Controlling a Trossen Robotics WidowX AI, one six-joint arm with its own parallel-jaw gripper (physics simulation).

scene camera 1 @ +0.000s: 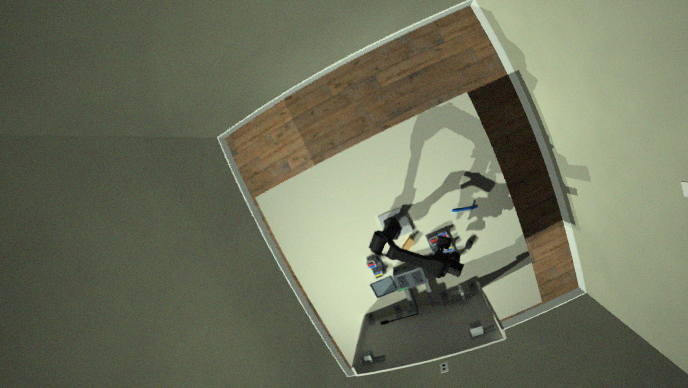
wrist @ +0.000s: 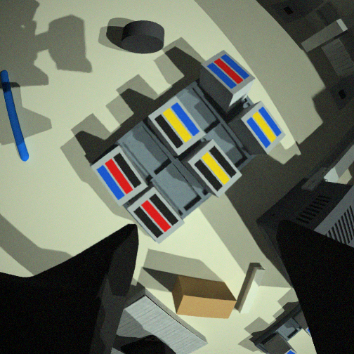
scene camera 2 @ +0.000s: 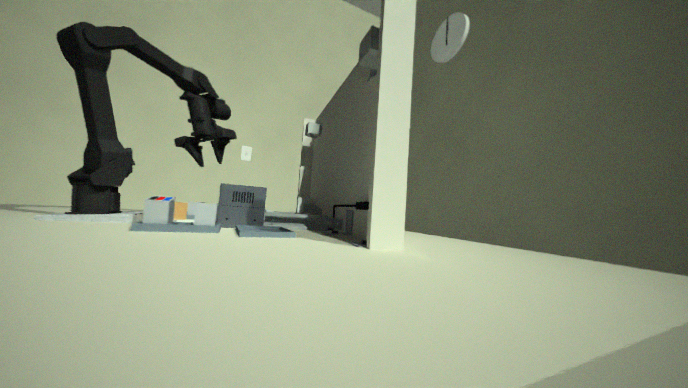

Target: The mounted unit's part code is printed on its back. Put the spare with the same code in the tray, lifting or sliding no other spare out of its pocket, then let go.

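Places are measured from the arm's base along level axes (x up, y back, z right), in millimetres.
Pixels of known places: gripper, fingertip midpoint: (scene camera 2: 211,165); arm's base, link origin: (scene camera 1: 391,224) (scene camera 2: 95,213).
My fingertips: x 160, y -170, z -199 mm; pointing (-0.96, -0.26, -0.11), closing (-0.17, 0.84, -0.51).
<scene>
For each thing: its top centre in the pictures, then the offset to it from my fingertips. "spot": a spot on its surface instead.
- shallow grey tray, top centre: (scene camera 2: 263,228) (scene camera 1: 383,287) dx -164, dy -181, dz +349 mm
- grey vented box, surface spot: (scene camera 2: 243,205) spot: dx -121, dy -131, dz +260 mm
- smaller rack, top centre: (scene camera 2: 182,222) (scene camera 1: 376,266) dx -160, dy -37, dz +347 mm
- orange-brown block, top centre: (scene camera 2: 174,201) (scene camera 1: 408,245) dx -124, dy +44, dz +142 mm
- blue rod, top centre: (scene camera 1: 464,209) dx -162, dy +127, dz -195 mm
A grey rack (wrist: 175,184) with spares bearing three coloured stripes fills the middle of the wrist view. They are blue-red-blue (wrist: 227,72), blue-yellow-blue (wrist: 263,125), black-yellow-blue (wrist: 177,125), black-yellow-black (wrist: 215,166), blue-red-black (wrist: 119,175) and black-red-black (wrist: 155,215). My gripper (wrist: 209,232) (scene camera 2: 211,164) is open and empty, high above the table. In scene camera 1 the arm partly covers this rack. The shallow grey tray (scene camera 1: 383,286) (scene camera 2: 265,231) lies beside a grey vented box (scene camera 1: 410,278) (scene camera 2: 243,205) (wrist: 327,217). I cannot tell which thing is the mounted unit; no printed code is legible.
A smaller rack (scene camera 2: 175,228) (scene camera 1: 374,266) holds more striped spares near the tray. An orange-brown block (wrist: 205,305) (scene camera 1: 409,243) stands between the racks. A dark round puck (wrist: 143,36) and a blue rod (wrist: 15,117) (scene camera 1: 465,208) lie beyond the larger rack. A pale post (scene camera 2: 392,125) rises at centre right.
</scene>
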